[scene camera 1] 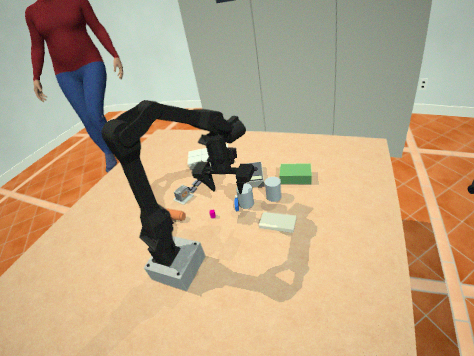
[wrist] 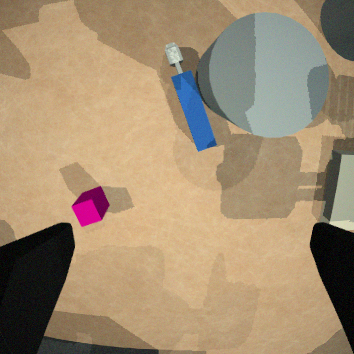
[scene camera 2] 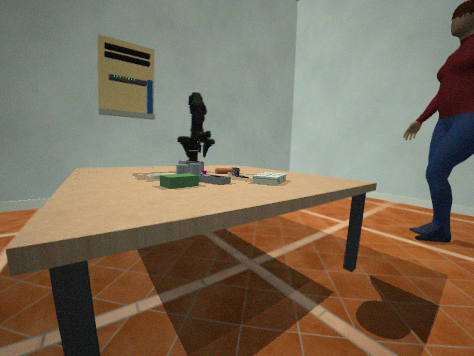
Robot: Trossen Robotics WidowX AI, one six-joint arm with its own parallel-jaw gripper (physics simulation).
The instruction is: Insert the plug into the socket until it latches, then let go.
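Frame: origin at the arm's base, x ahead, y left, z up, level; centimetres.
Seen in the pictures: gripper, between the fingertips: (scene camera 1: 227, 192) (wrist: 195, 237) (scene camera 2: 196, 157); arm's base, origin of its link: (scene camera 1: 166, 254) (scene camera 2: 193, 161).
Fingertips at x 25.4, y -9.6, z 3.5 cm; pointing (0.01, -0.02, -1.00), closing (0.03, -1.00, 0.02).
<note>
Offsets run from my fingertips to a thing's top centre.
A blue piece with a clear tip on a thin neck, which looks like the plug @(dx +4.7, dy +0.0, dz -7.9 cm) (scene camera 1: 236, 204) (wrist: 194, 111), lies on the table close beside a grey cylinder. A small grey box on a pale plate, which looks like the socket @(dx +4.6, dy +22.3, dz -5.4 cm) (scene camera 1: 182, 193) (scene camera 2: 235, 171), stands left of it in the first scene view, with dark jointed pieces @(dx +9.2, dy +21.1, dz -9.4 cm) (scene camera 1: 195, 186) next to it; the box does not show in the wrist view. My gripper (scene camera 1: 227, 191) (scene camera 2: 198, 154) (wrist: 195, 237) is open and empty, pointing down above the table. In the wrist view the blue piece lies beyond the space between its fingertips.
Two grey cylinders @(dx +5.9, dy -3.2, dz -2.9 cm) (scene camera 1: 245, 197) @(dx +11.2, dy -11.9, dz -2.9 cm) (scene camera 1: 273, 190) (wrist: 270, 75) stand by the blue piece. A magenta cube @(dx -2.7, dy +6.2, dz -7.4 cm) (scene camera 1: 212, 214) (wrist: 90, 207), orange cylinder @(dx -6.5, dy +25.2, dz -6.5 cm) (scene camera 1: 177, 215), pale block @(dx -1.3, dy -16.4, dz -8.4 cm) (scene camera 1: 277, 222) (wrist: 345, 192), green box @(dx +23.4, dy -17.8, dz -5.9 cm) (scene camera 1: 295, 174) (scene camera 2: 179, 181), grey device @(dx +21.6, dy -1.7, dz -6.9 cm) (scene camera 2: 216, 179) and white box @(dx +31.0, dy +23.2, dz -6.4 cm) (scene camera 1: 197, 158) (scene camera 2: 270, 178) lie around.
</note>
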